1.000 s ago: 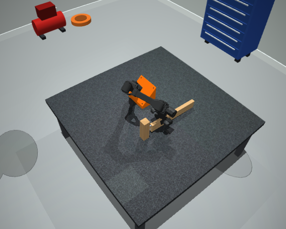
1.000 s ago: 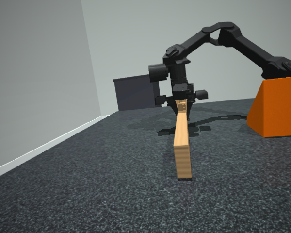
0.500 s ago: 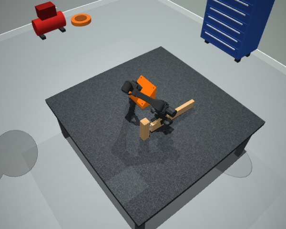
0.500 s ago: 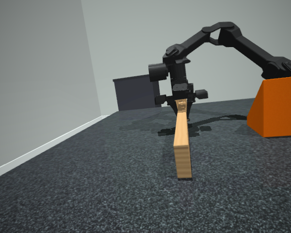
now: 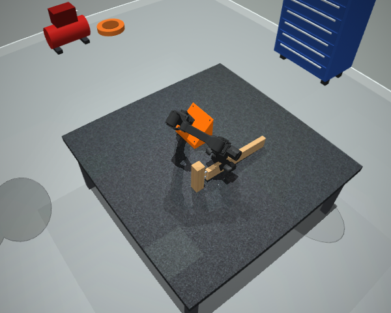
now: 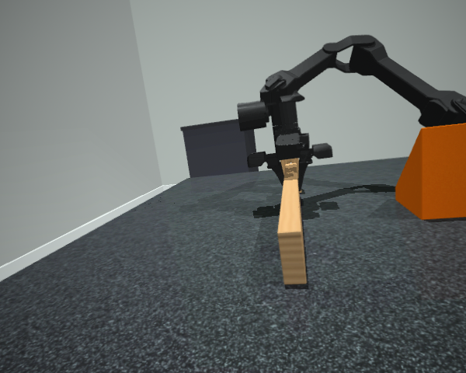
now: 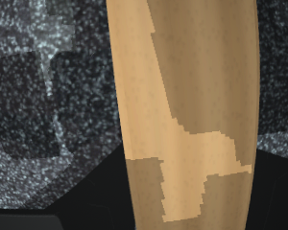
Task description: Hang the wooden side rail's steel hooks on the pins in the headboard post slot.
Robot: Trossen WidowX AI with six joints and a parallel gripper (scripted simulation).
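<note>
My gripper tip is now 10 mm short of the wooden headboard post, 150 mm to the left of it and 40 mm below it.
</note>
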